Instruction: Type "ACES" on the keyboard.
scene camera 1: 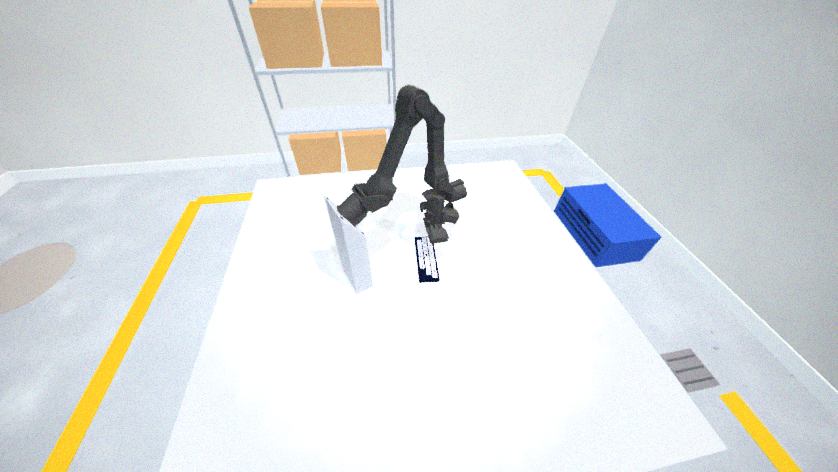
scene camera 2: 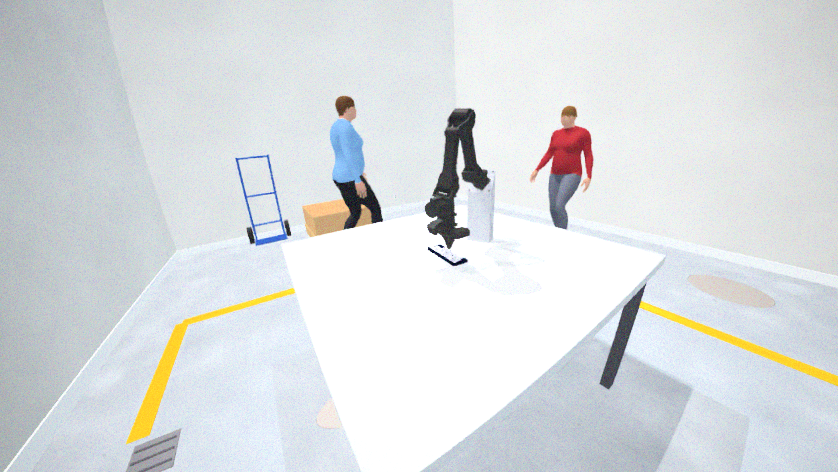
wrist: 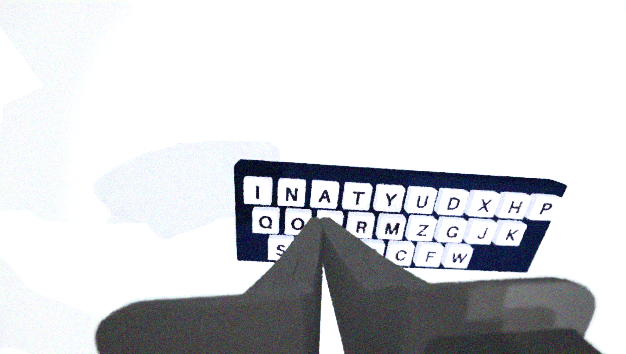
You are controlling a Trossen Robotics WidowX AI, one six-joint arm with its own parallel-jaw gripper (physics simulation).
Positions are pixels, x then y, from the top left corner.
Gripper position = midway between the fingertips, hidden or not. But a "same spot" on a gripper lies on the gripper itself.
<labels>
The gripper shows in scene camera 1 [431,237], in scene camera 2 and in the wrist view. The same spot on the gripper: [scene camera 2: 449,240] is [wrist: 266,271].
</labels>
